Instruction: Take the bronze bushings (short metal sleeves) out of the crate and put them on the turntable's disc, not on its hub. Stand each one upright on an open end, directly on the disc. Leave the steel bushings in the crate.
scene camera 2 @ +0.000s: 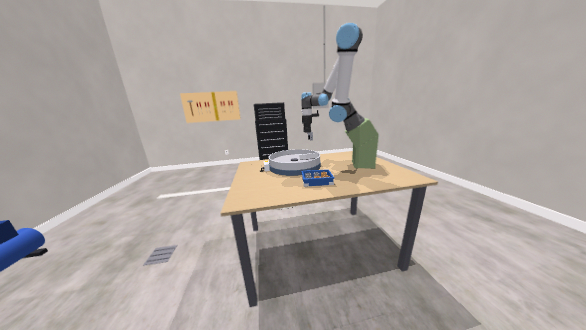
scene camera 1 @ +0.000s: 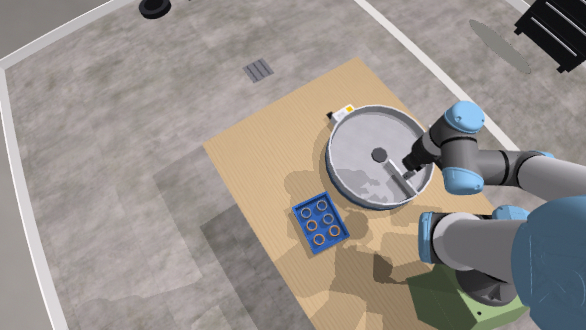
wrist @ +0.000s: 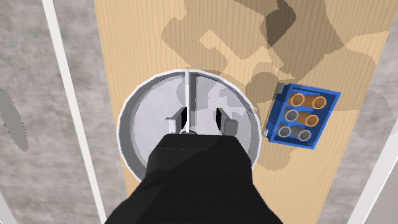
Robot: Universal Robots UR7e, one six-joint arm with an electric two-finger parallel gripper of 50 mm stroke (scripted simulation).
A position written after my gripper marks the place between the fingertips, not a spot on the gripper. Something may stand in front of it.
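Note:
There's a grey turntable disc (scene camera 1: pixel 361 146) that I can also see from the wrist, where the disc (wrist: pixel 163 99) shows too. I can see a blue crate (scene camera 1: pixel 311 203) as well, and that crate (wrist: pixel 283 92) shows from the wrist too. As for my gripper (wrist: pixel 201 114), I can see that as well.

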